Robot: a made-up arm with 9 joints. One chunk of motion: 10 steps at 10 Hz.
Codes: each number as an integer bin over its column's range. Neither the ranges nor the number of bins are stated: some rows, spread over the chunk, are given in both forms.
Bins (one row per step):
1: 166 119 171 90 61 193
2: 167 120 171 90 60 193
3: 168 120 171 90 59 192
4: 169 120 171 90 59 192
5: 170 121 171 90 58 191
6: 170 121 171 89 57 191
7: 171 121 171 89 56 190
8: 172 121 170 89 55 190
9: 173 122 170 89 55 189
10: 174 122 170 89 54 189
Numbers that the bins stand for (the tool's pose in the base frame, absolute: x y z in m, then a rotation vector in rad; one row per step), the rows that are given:
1: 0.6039 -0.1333 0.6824 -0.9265 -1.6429 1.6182
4: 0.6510 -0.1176 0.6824 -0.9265 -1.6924 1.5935
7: 0.6824 -0.1020 0.6824 -0.9512 -1.7665 1.5441
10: 0.7294 -0.0863 0.6667 -0.9512 -1.8159 1.5194
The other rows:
2: 0.6196 -0.1176 0.6824 -0.9265 -1.6676 1.6182
3: 0.6353 -0.1176 0.6824 -0.9265 -1.6924 1.5935
5: 0.6667 -0.1020 0.6824 -0.9265 -1.7171 1.5688
6: 0.6667 -0.1020 0.6824 -0.9512 -1.7418 1.5688
8: 0.6980 -0.1020 0.6667 -0.9512 -1.7912 1.5441
9: 0.7137 -0.0863 0.6667 -0.9512 -1.7912 1.5194

